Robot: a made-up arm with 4 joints. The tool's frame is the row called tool.
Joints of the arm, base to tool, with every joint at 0 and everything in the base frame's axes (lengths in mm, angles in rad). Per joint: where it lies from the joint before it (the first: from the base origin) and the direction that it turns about. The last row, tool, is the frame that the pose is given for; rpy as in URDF.
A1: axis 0.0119 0.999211 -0.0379 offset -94 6 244
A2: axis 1 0 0 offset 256 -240 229
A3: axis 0.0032 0.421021 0.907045 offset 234 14 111
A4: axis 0.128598 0.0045 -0.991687 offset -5 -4 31
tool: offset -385 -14 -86 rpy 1.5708 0 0
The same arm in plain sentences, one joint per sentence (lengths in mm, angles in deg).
The arm has four revolute joints in a row. What follows holds with every joint at zero, and every direction is one of the base frame's.
Joint 1 lies 94.0 mm along -x and 6.0 mm along +y and 244.0 mm along +z from the base frame's origin and rotates about the direction (0.0119, 0.999211, -0.0379).
Joint 2 lies 256.0 mm along +x and 240.0 mm along -y and 229.0 mm along +z from joint 1 and rotates about +x.
Joint 3 lies 234.0 mm along +x and 14.0 mm along +y and 111.0 mm along +z from joint 2 and rotates about the direction (0.0032, 0.421021, 0.907045).
Joint 4 lies 5.0 mm along -x and 4.0 mm along -y and 31.0 mm along +z from joint 3 and rotates about the direction (0.128598, 0.0045, -0.991687).
The tool frame, which is the frame that the pose is given for, lies 385.0 mm along -x and 14.0 mm along -y and 86.0 mm along -z from joint 4; its axes are the base frame's turned by roll 90.00, pitch 0.00 and yaw 0.00 deg (as in URDF: about the fixed x, then y, then z).

